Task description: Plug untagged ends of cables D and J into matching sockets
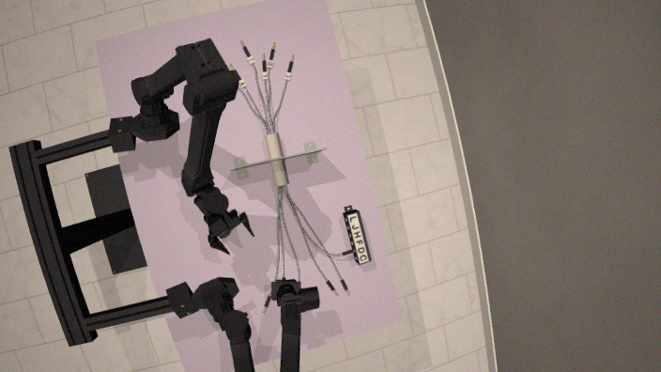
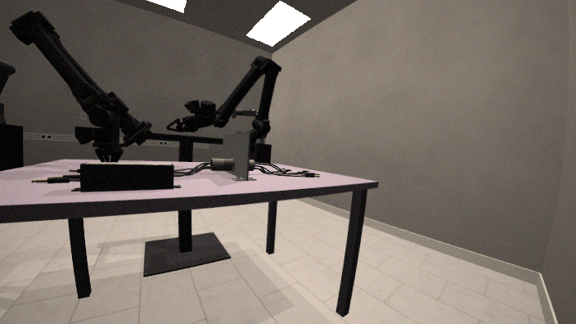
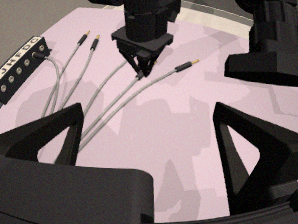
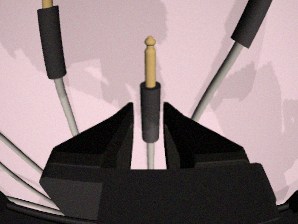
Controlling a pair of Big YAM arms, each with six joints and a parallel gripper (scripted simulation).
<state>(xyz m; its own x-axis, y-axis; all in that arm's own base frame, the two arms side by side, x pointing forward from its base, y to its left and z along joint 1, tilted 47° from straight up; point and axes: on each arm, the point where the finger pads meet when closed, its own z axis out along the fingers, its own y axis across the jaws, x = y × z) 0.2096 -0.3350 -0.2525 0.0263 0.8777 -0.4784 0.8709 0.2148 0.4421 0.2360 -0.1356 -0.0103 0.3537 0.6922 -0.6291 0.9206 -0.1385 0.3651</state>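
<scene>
The untagged cable plug is 20 mm to the right of my right hand and 10 mm behind it. The rest, counted from my right hand: tagged plug 850 mm to the left, 130 mm ahead.
</scene>
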